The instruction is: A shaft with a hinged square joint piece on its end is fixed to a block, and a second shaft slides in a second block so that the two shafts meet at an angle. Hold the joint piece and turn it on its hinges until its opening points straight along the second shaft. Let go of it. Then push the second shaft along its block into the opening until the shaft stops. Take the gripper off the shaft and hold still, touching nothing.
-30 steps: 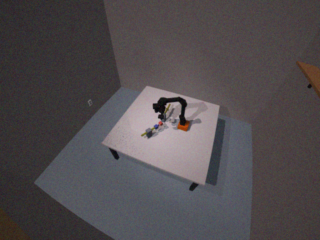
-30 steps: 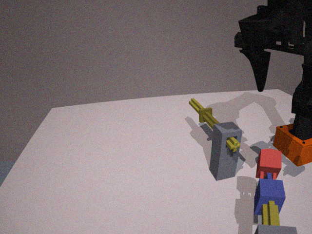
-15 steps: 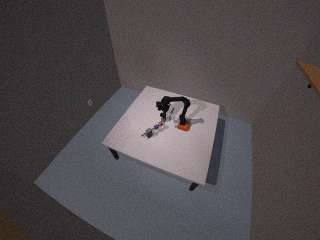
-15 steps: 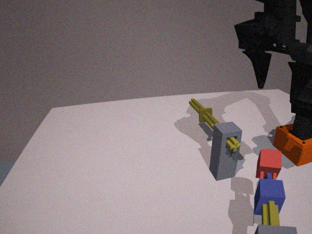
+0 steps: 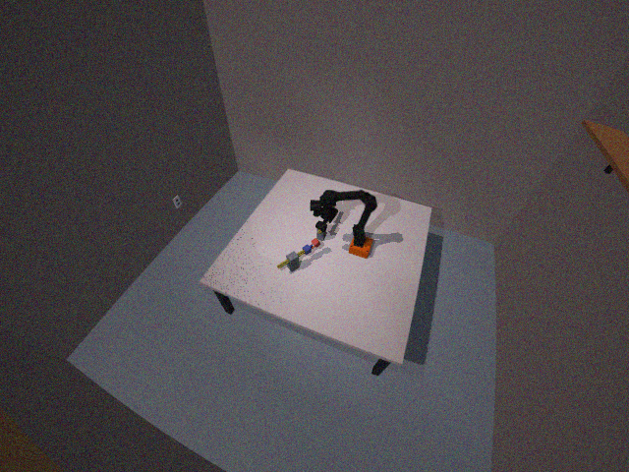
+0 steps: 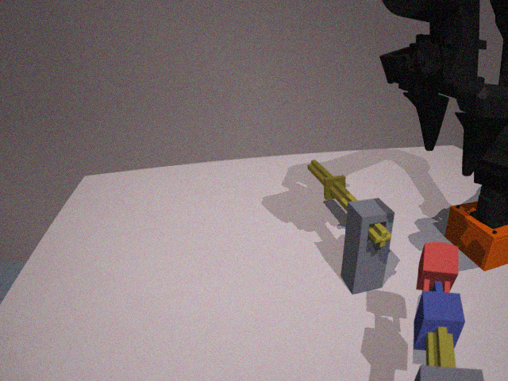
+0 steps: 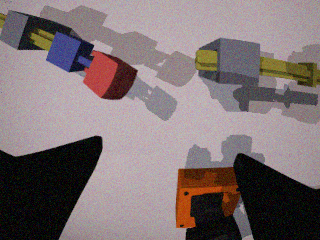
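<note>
Now: the red joint piece 100 mm below my gripper tip, 70 mm to the left of it and 50 mm ahead of it.
</note>
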